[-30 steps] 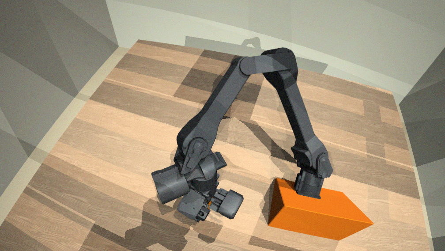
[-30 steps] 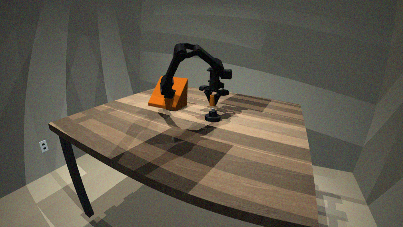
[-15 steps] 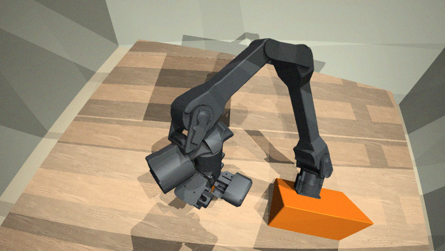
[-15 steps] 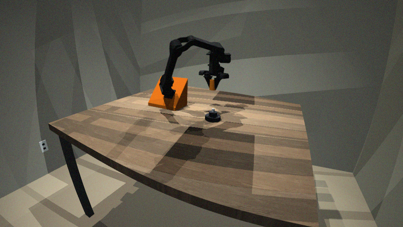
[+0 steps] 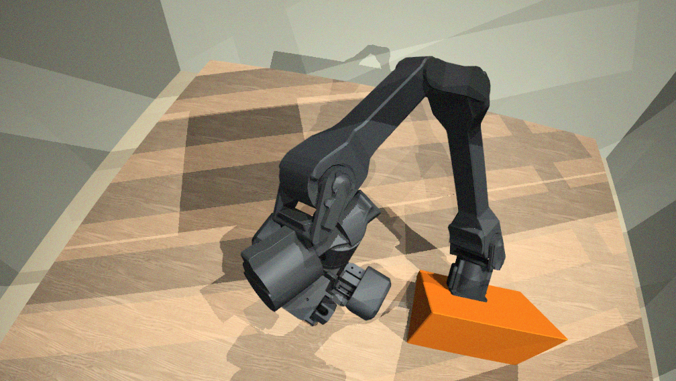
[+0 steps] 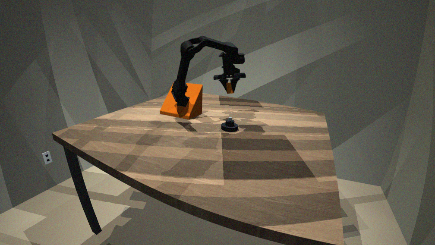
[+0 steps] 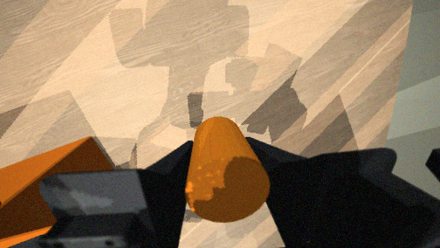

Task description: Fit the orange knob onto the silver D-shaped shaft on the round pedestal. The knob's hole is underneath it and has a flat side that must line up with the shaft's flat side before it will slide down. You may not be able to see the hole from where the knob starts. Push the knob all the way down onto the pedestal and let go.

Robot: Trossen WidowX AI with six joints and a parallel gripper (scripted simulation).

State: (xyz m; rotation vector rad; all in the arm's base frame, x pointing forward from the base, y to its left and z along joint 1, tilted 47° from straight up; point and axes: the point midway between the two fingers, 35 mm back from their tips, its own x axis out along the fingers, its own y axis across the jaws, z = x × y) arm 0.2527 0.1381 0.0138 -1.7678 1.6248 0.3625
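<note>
Now: the orange knob 3 cm above my gripper tip and 1 cm behind it. Also, from my gripper tip: round pedestal (15 cm to the right, 13 cm below, 7 cm ahead).
</note>
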